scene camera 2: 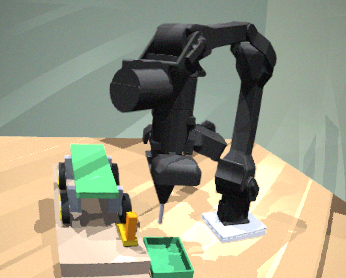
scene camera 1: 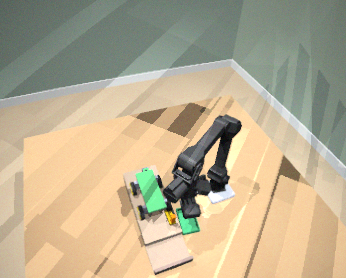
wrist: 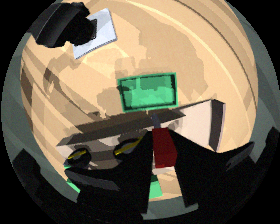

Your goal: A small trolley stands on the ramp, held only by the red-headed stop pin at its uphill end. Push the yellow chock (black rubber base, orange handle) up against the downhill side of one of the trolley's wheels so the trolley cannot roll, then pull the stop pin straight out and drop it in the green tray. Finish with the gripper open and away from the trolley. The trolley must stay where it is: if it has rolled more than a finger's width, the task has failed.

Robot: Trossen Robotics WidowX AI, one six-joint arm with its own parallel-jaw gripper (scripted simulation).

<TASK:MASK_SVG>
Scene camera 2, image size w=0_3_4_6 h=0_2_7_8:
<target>my gripper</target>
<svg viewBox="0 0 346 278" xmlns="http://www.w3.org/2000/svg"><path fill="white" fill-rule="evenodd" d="M194 108L188 110L166 107L154 108L151 110L153 116L152 124L143 129L143 144L147 144L149 139L151 151L145 151L145 155L160 204L166 204L175 185L200 185L203 172L193 157L186 155L193 155L194 150L210 158L211 161L218 162L227 146L224 138L219 133L215 133L213 122L205 120L201 124L196 124L196 117L193 115Z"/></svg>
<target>trolley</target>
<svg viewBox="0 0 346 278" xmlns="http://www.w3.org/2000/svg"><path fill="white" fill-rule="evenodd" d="M70 145L71 156L65 156L64 162L59 162L59 168L57 165L59 190L66 190L66 179L74 180L75 185L67 186L67 193L60 192L60 218L62 215L61 221L63 224L70 224L70 212L82 213L81 198L108 199L108 213L118 213L119 221L126 224L126 212L132 212L132 202L129 193L123 193L124 189L120 184L117 163L112 163L113 158L106 155L103 145Z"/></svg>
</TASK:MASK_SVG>
